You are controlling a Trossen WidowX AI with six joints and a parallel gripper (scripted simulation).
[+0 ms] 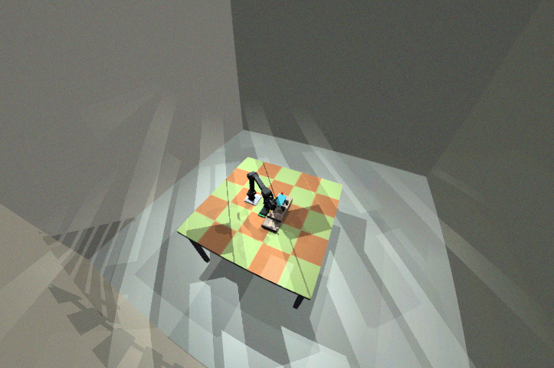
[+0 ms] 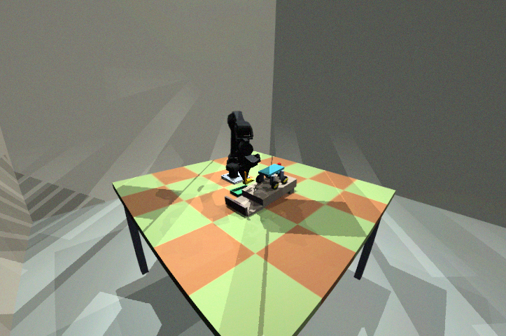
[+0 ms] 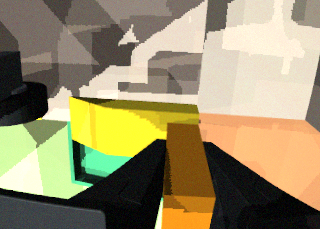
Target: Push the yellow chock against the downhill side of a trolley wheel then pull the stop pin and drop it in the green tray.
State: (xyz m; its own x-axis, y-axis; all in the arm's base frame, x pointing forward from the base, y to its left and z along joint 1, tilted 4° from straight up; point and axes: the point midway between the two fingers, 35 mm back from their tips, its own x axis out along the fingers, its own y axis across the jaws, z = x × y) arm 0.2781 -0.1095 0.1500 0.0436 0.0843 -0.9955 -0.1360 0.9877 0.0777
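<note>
The stop pin is 240 mm to the left of my gripper tip, 10 mm ahead of it and 10 mm above it. Round my gripper tip: yellow chock (20 mm to the left, 10 mm below); green tray (130 mm below, 80 mm behind, 40 mm to the left); trolley (150 mm to the left, 40 mm ahead, 10 mm below).
</note>
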